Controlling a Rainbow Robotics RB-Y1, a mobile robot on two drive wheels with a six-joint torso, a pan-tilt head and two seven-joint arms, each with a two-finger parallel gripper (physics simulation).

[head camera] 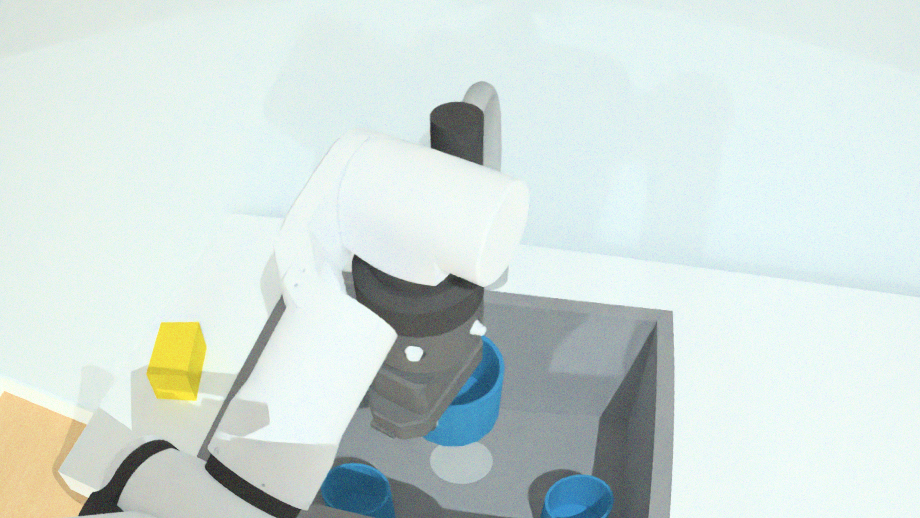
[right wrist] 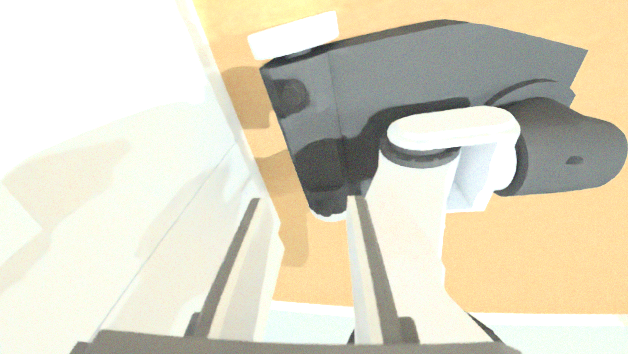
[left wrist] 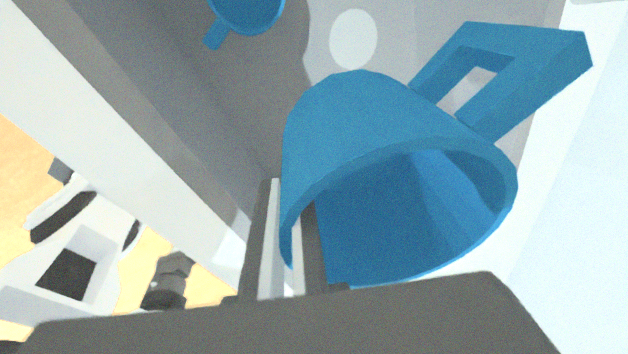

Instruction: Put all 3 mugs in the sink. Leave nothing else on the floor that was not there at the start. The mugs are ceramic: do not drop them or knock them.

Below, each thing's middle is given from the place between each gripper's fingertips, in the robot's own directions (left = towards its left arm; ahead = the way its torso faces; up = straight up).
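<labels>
Relative to the yellow sponge [head camera: 174, 372], my right hand is 37 cm below it, 43 cm short of it and 74 cm to the right of it.
Relative to the yellow sponge, my left hand is 20 mm short of it, 80 mm above it and 360 mm to the right of it.
</labels>
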